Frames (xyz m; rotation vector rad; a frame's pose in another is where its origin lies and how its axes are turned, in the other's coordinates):
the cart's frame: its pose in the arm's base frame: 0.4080 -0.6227 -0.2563 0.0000 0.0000 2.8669
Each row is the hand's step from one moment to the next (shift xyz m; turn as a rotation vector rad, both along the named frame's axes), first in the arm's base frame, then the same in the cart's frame.
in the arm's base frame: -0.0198 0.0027 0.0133 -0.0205 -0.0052 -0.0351
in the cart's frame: 0.0198 0.0028 0.0133 0.0183 0.0106 -0.0351
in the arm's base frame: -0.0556 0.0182 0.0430 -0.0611 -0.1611 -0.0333
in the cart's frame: 0.0585 -0.0024 0.0430 0.0151 0.1716 -0.0333
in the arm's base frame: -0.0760 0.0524 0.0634 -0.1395 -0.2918 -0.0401
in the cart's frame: 0.0874 -0.0298 0.0634 0.0551 0.3187 -0.0401
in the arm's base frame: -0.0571 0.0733 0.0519 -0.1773 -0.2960 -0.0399
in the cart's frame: 0.0748 -0.0551 0.0519 0.0904 0.3330 -0.0399
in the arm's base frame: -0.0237 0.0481 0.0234 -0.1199 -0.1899 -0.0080
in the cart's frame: 0.0359 -0.0399 0.0234 0.0639 0.2153 -0.0080
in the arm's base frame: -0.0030 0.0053 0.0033 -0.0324 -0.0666 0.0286
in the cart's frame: 0.0043 -0.0043 0.0033 0.0131 0.0729 0.0286
